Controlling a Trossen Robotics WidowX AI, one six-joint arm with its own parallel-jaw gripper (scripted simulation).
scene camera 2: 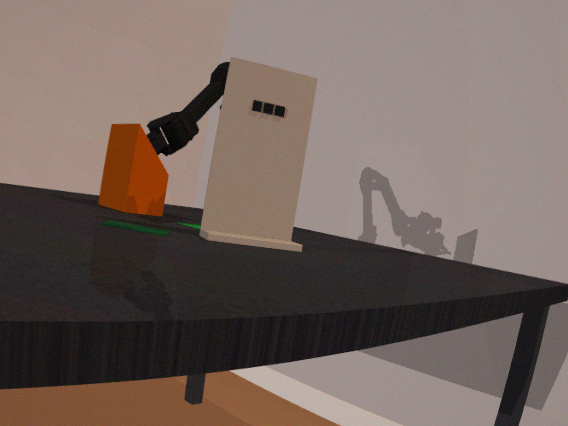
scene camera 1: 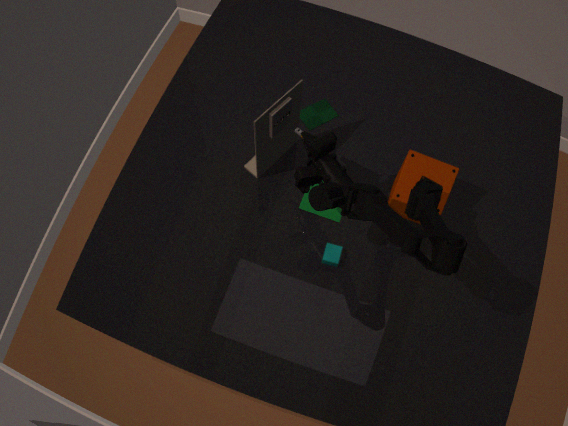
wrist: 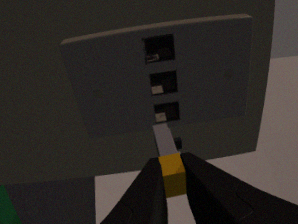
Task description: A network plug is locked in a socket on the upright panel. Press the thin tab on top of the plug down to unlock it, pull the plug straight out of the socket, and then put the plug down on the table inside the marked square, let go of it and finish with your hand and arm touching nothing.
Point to a dark green square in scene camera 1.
321, 112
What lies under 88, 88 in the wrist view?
A beige upright panel.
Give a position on a beige upright panel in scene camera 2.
261, 139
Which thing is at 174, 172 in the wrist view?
A network plug.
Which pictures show the gripper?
Scene camera 1 and the wrist view only.
